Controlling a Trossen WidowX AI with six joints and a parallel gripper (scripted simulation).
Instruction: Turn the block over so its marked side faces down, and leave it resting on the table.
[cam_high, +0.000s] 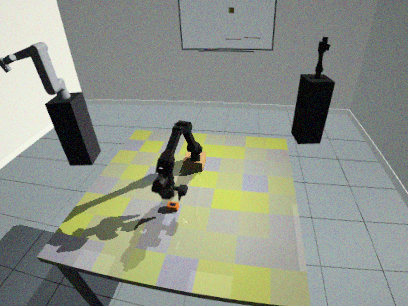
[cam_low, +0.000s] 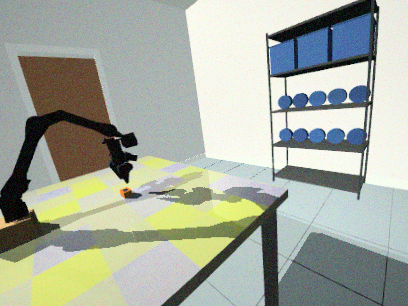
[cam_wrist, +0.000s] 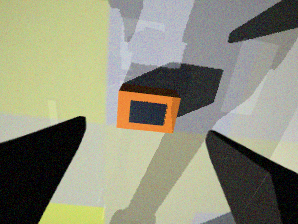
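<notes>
Right now the orange block is 10 mm behind my gripper tip and 50 mm below it.
</notes>
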